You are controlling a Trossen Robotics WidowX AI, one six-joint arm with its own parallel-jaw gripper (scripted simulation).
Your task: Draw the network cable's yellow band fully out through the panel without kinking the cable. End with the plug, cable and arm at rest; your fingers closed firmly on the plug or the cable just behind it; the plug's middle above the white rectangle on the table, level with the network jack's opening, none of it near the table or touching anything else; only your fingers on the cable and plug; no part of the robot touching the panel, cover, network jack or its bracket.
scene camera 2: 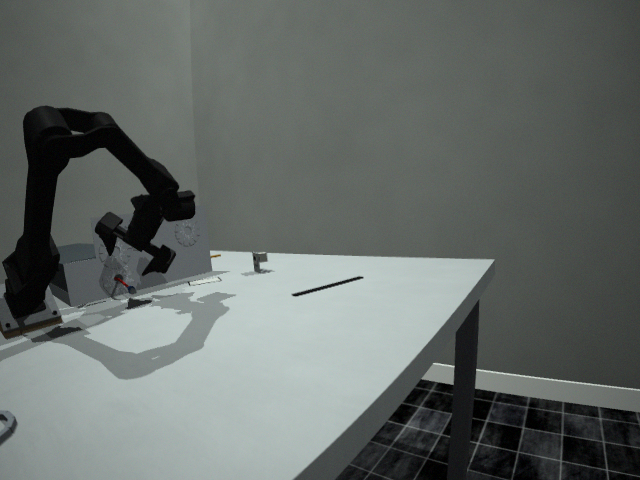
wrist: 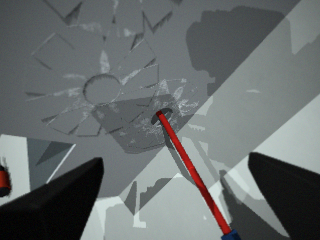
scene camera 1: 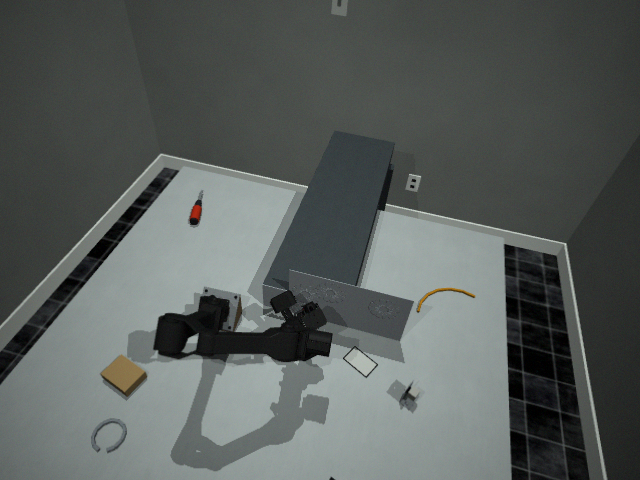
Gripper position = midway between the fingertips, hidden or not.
I see my gripper (scene camera 2: 126,264) and a cardboard block (scene camera 1: 124,375).
My gripper is seen too in the wrist view (wrist: 175,161) and in scene camera 1 (scene camera 1: 300,317). Scene camera 2 does not show the cardboard block: it is out of frame. The wrist view does not show the cardboard block: it is out of frame.
